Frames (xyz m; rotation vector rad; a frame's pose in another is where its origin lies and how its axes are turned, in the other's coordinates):
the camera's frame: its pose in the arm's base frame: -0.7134 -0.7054 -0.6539 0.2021 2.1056 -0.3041
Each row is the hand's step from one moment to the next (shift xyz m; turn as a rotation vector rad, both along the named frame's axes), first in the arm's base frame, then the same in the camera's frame.
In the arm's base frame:
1: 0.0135 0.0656 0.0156 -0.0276 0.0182 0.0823
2: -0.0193 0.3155 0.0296 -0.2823 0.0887 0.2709
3: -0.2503 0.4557 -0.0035 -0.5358 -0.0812 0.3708
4: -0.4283 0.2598 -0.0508 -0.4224 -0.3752 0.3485
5: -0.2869 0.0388 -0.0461 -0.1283 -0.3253 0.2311
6: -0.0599 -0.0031 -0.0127 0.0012 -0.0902 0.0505
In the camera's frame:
1: -0.0188 0.0641 -0.0163 -0.0553 -0.0010 -0.0693
2: -0.0079 0.2923 -0.1238 -0.0813 -0.0263 -0.3920
3: 0.1443 0.3698 -0.3357 -0.0378 -0.2689 -0.5979
4: 0.2732 0.1423 -0.3983 -0.0849 -0.5168 -0.4078
5: 0.1901 -0.0322 -0.2208 -0.1374 -0.3758 -0.1248
6: 0.0421 -0.0170 -0.0412 -0.0457 -0.0927 0.0021

